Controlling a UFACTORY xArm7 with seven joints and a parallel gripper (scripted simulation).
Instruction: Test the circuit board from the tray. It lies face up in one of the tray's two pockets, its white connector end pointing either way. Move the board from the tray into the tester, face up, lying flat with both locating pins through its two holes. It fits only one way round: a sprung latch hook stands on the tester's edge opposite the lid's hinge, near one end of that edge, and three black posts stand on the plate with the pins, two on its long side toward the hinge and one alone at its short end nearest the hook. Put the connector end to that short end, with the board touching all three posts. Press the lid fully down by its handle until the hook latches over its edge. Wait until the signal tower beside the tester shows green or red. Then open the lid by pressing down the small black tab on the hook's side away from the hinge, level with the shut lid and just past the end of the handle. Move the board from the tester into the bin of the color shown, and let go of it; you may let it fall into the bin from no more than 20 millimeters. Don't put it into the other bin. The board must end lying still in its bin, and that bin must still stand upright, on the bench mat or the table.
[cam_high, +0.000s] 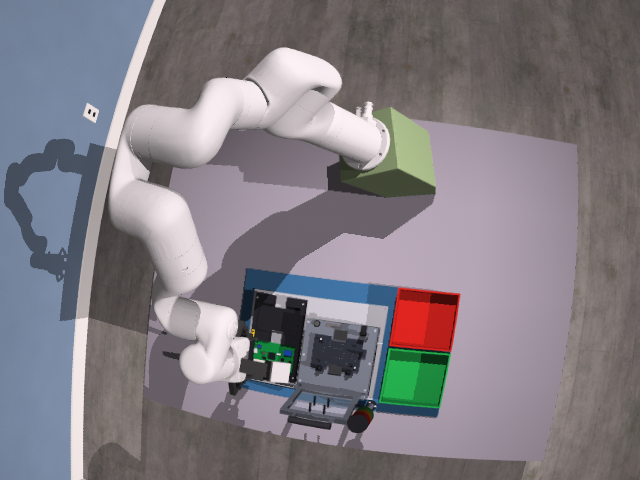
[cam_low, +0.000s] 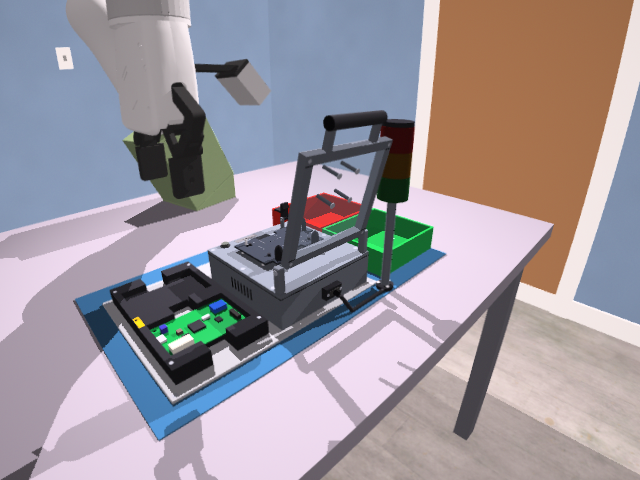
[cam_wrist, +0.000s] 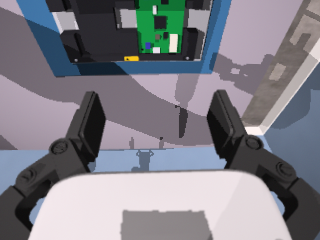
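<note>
Now: hand 190 mm above the green circuit board and 10 mm short of it. From my hand the other things lie so: clear lid: 180 mm to the left, 90 mm ahead, 30 mm below; then green bin: 370 mm to the left, 200 mm below; then plate: 180 mm to the left, 140 mm below, 30 mm behind.
</note>
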